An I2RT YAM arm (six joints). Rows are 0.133 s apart.
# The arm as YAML. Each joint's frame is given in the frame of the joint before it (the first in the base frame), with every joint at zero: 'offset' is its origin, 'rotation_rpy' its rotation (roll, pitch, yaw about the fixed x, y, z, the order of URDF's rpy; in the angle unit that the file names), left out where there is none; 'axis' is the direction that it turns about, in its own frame. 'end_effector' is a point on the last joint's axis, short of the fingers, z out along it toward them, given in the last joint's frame.
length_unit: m
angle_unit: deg
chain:
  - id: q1
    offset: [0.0, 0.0, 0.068]
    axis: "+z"
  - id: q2
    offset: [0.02, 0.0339, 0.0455]
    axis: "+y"
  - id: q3
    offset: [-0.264, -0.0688, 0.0]
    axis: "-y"
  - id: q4
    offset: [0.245, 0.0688, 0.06]
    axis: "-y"
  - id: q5
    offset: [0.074, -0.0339, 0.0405]
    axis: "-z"
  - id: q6
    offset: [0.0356, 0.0, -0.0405]
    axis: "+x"
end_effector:
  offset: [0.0, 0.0, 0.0]
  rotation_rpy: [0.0, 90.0, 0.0]
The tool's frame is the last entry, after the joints.
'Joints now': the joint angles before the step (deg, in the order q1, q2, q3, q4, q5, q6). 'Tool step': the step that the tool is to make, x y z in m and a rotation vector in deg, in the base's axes. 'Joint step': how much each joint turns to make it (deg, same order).
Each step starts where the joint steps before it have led.
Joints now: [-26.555, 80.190, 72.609, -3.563, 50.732, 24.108]
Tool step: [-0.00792, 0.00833, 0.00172, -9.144, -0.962, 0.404]
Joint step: [0.790, -3.040, -7.570, 19.078, 0.913, -12.359]
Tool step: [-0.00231, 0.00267, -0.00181, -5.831, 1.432, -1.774]
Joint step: [0.354, -0.131, -3.930, 12.953, 1.296, -10.008]
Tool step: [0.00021, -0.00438, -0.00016, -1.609, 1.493, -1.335]
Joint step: [-0.711, 0.801, -0.245, 3.302, 0.110, -3.632]
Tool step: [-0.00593, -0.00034, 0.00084, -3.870, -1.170, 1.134]
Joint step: [-0.746, -0.584, -2.389, 7.412, -2.682, -3.606]
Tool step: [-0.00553, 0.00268, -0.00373, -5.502, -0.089, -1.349]
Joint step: [-0.089, 0.353, -3.595, 12.407, -0.886, -7.688]
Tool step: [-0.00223, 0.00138, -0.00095, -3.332, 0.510, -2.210]
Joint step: [0.062, 0.947, -1.348, 7.958, 0.250, -6.048]
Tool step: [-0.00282, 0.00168, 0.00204, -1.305, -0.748, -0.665]
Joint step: [0.051, -0.105, -0.413, 2.853, 0.098, -1.687]
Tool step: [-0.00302, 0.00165, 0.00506, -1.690, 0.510, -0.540]
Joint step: [-0.033, -0.383, 0.125, 1.767, -0.677, -2.585]
